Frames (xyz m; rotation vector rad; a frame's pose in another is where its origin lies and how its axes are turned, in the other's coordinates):
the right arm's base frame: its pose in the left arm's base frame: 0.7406 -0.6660 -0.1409 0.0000 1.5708 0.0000
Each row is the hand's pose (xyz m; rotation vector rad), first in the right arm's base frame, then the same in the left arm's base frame.
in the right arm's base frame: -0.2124 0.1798 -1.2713 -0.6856 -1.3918 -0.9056
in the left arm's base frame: -0.5307 -0.4862 0.0715 -1.0250 0.0251 -0.1417
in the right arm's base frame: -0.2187 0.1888 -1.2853 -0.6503 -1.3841 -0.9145
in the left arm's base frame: -0.5447 -0.4772 0.0778 -1.0094 0.0364 -0.1704
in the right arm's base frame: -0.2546 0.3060 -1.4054 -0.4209 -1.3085 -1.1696
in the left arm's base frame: -0.6648 -0.3600 0.1137 -1.0337 0.0758 -0.4866
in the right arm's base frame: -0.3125 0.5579 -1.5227 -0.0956 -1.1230 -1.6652
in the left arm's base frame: -0.7821 -0.1081 0.1716 -1.1591 0.1006 -1.0333
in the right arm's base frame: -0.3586 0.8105 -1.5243 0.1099 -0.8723 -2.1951
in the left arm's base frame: -0.7837 0.1445 0.2177 -1.3900 0.0637 -1.5365
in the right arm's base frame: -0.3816 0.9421 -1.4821 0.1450 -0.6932 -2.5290
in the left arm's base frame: -0.7415 0.2761 0.2407 -1.5996 -0.0008 -1.7941
